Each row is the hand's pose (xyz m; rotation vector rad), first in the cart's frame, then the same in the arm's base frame.
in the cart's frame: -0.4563 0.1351 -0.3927 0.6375 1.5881 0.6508
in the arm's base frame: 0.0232 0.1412 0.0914 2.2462 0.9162 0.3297
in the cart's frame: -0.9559 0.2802 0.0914 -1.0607 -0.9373 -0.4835
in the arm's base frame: -0.1218 0.0626 0.7826 -0.6722 0.3811 -1.3905
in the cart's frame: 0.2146 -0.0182 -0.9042 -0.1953 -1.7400 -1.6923
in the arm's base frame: 0.2334 0.1406 -0.7400 -1.1341 -0.3207 -2.7543
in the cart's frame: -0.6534 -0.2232 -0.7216 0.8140 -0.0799 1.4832
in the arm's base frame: -0.3266 0.4785 -0.1067 1.4511 -0.8136 0.1137
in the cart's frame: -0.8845 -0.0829 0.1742 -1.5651 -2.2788 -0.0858
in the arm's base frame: -0.4345 -0.0882 0.6300 -1.7995 -0.6053 -0.8516
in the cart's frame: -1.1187 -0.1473 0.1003 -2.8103 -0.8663 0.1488
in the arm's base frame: -0.5742 0.1007 0.7262 -1.8610 0.6500 0.1001
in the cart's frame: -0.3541 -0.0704 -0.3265 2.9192 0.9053 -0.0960
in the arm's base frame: -0.1322 0.0042 -0.0275 -2.1178 0.6354 0.2489
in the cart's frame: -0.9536 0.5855 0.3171 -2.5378 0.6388 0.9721
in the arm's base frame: 0.1190 -0.0840 1.0369 -0.8986 1.1714 0.9646
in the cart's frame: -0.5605 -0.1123 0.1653 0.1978 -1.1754 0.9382
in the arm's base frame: -0.3305 -0.2742 0.3841 0.3761 -1.0119 -0.6567
